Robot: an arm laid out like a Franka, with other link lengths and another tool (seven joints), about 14 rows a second.
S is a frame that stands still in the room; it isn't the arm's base.
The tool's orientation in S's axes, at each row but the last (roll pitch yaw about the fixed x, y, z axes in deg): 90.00, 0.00, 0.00; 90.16, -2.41, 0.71; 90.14, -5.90, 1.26; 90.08, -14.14, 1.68; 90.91, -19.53, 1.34; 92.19, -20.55, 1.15; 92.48, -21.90, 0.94
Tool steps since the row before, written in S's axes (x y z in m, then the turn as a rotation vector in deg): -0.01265, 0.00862, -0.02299, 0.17, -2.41, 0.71; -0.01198, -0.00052, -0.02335, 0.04, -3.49, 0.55; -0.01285, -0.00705, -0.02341, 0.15, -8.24, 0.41; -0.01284, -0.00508, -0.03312, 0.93, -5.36, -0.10; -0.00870, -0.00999, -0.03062, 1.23, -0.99, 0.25; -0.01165, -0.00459, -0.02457, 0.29, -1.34, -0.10; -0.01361, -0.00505, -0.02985, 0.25, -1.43, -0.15
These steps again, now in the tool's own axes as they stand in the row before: -0.01265, -0.02299, -0.00862, 0.17, 0.71, 2.41; -0.01296, -0.02282, 0.00044, 0.02, 0.56, 3.49; -0.01534, -0.02193, 0.00682, 0.01, 0.43, 8.24; -0.02068, -0.02894, 0.00474, 0.72, -0.28, 5.39; -0.01865, -0.02571, 0.01019, 1.22, -0.15, 1.02; -0.01962, -0.01871, 0.00507, 0.21, -0.13, 1.35; -0.02384, -0.02236, 0.00580, 0.15, -0.16, 1.44
